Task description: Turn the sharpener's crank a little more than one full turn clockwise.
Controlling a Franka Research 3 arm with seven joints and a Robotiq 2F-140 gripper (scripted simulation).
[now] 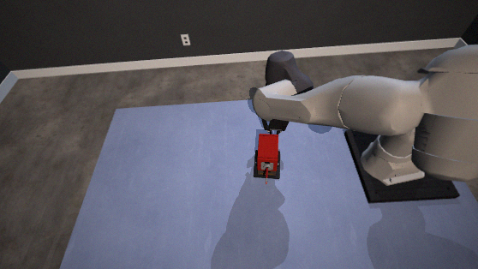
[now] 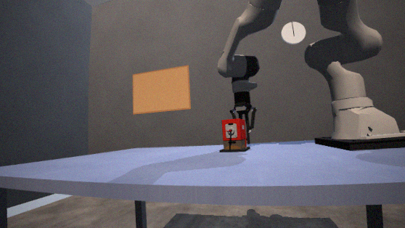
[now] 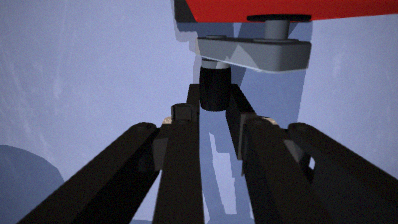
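Right now the crank is 1 cm ahead of my hand and 2 cm to the left of it.
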